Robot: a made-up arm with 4 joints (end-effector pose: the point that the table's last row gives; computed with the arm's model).
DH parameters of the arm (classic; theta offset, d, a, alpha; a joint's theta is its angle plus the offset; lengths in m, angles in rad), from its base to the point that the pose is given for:
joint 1: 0 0.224 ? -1.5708
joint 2: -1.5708 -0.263 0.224 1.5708
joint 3: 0 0.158 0.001 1.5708
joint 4: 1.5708 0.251 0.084 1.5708
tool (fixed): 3.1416 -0.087 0 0
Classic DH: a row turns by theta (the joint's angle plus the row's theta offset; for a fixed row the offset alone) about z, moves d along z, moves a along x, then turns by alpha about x.
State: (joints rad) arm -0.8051 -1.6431 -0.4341 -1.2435
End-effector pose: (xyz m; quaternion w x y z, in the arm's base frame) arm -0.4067 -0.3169 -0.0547 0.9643 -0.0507 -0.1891 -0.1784
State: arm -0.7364 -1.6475 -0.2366 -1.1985
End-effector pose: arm -0.4200 -0.3187 -0.0610 0.9452 -0.0634 -0.2125 -0.2395
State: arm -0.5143 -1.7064 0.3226 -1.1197
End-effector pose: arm -0.4209 -0.3236 -0.0924 0.8734 -0.0970 -0.2696 -0.3937
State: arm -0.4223 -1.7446 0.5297 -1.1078
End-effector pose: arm -0.4050 -0.3232 -0.1115 0.8420 -0.1002 -0.2875 -0.4454
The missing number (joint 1, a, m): 0.093
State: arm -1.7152 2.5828 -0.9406 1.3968
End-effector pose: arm -0.3505 -0.0982 0.3004 0.1706 0.2561 0.4654 -0.8299
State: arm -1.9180 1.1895 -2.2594 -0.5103
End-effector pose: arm -0.0860 -0.0105 0.4974 0.0847 -0.7522 0.5138 0.4037
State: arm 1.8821 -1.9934 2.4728 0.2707
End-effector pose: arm 0.1986 -0.1883 -0.1623 0.6613 -0.1223 -0.6723 -0.3094
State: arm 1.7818 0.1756 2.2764 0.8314
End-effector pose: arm 0.1806 0.0704 0.7354 0.0911 0.3950 0.7033 -0.5840
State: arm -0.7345 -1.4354 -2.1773 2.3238
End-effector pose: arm -0.0280 -0.1354 0.1897 0.2682 -0.5881 0.6995 0.3048
